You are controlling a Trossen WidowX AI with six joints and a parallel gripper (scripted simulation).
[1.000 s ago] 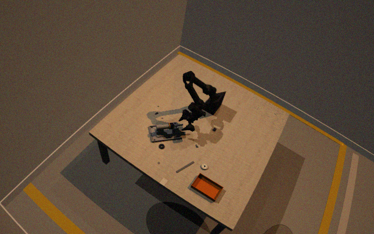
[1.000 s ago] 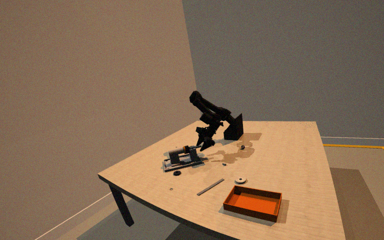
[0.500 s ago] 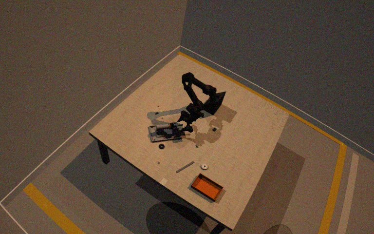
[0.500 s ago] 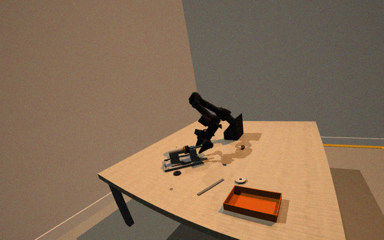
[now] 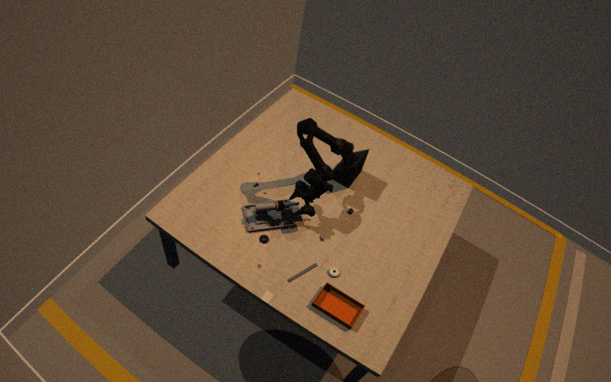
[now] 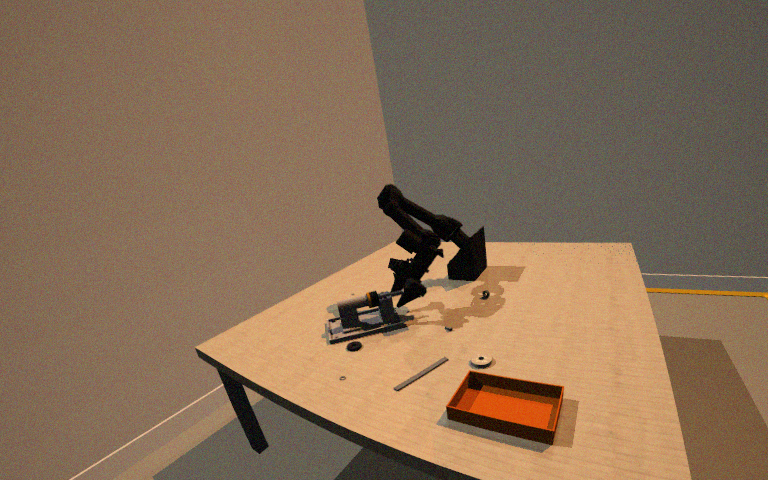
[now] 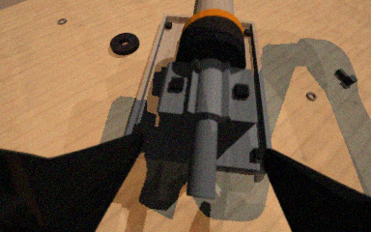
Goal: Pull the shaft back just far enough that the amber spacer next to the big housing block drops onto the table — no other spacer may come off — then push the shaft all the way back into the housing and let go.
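My gripper tip is 30 mm to the left of the grey shaft, 30 mm short of it and 20 mm below it. Also, from my gripper tip: dark spacer (40 mm ahead, 30 mm to the right, 20 mm above); then grey bar (240 mm ahead, 230 mm to the left, 50 mm below); then amber spacer (60 mm ahead, 50 mm to the right, 20 mm above).
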